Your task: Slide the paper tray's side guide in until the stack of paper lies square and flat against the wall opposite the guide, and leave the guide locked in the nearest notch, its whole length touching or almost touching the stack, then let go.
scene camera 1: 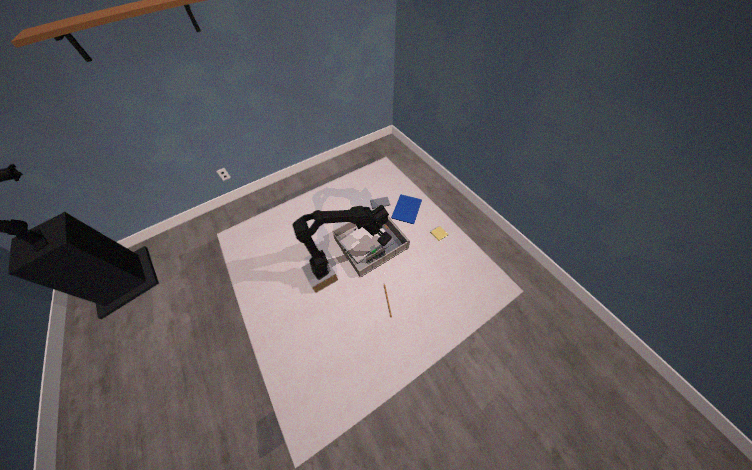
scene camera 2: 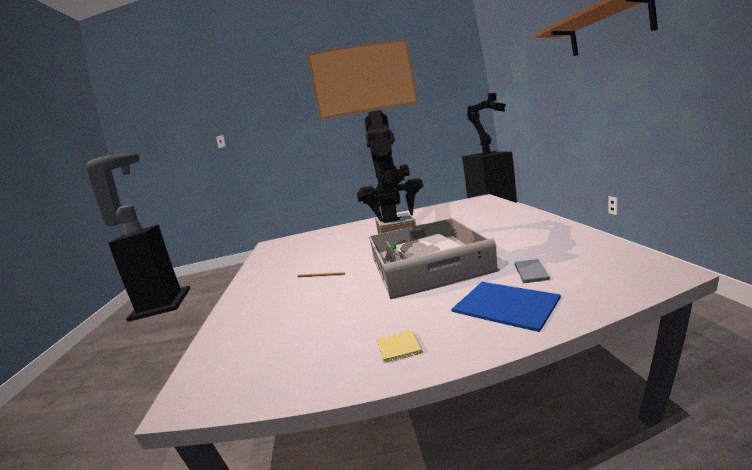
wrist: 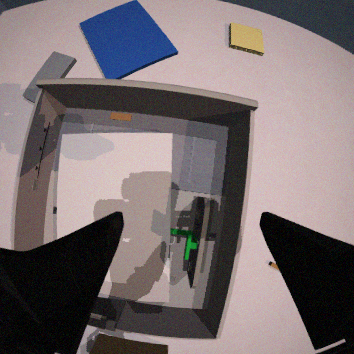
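Seen in the pictures: gripper, fingertip midpoint: [scene camera 1: 380, 235] [scene camera 2: 396, 218] [wrist: 192, 219]; arm's base, link origin: [scene camera 1: 320, 272] [scene camera 2: 390, 219].
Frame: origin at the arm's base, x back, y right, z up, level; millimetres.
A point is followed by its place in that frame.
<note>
The grey paper tray [scene camera 1: 388, 261] @(x -328, y 155, z -67 mm) [scene camera 2: 410, 281] @(x -488, y 116, z -45 mm) [wrist: 150, 89] @(x -480, y 38, z 8 mm) stands on the table. The white paper stack [scene camera 1: 354, 237] @(x -277, y -75, z -42 mm) [scene camera 2: 443, 242] @(x -290, y -81, z -42 mm) [wrist: 115, 157] @(x -405, y -15, z -42 mm) lies in it, with a narrow strip of tray floor along its left side in the wrist view. The side guide [scene camera 1: 377, 256] @(x -297, y 107, z -48 mm) [wrist: 202, 235] @(x -306, y 102, z -4 mm), a dark upright plate with a green latch [scene camera 2: 394, 245] @(x -300, y 87, z -5 mm) [wrist: 190, 244] @(x -293, y 89, z -11 mm), stands right of the stack, apart from it, near the right wall. My gripper [scene camera 1: 383, 238] @(x -343, y 78, z 87 mm) [scene camera 2: 396, 216] @(x -343, y 78, z 87 mm) [wrist: 192, 219] @(x -343, y 78, z 87 mm) is open and empty above the tray. In the wrist view its left finger overlaps the stack and its right finger appears outside the right wall.
A blue notebook [scene camera 1: 407, 208] @(x -683, y -39, z -75 mm) [scene camera 2: 507, 304] @(x -692, y -36, z -75 mm) [wrist: 127, 39] @(x -661, y -29, z -75 mm) and a grey flat block [scene camera 1: 380, 202] @(x -586, y -194, z -73 mm) [scene camera 2: 532, 270] @(x -596, y -192, z -73 mm) [wrist: 52, 75] @(x -584, y -181, z -73 mm) lie beyond the tray. A yellow pad [scene camera 1: 439, 233] @(x -687, y 228, z -73 mm) [scene camera 2: 399, 345] @(x -697, y 226, z -73 mm) [wrist: 246, 38] @(x -682, y 224, z -73 mm) and a pencil [scene camera 1: 387, 300] @(x -176, y 321, z -75 mm) [scene camera 2: 321, 274] @(x -184, y 317, z -77 mm) lie apart from it.
</note>
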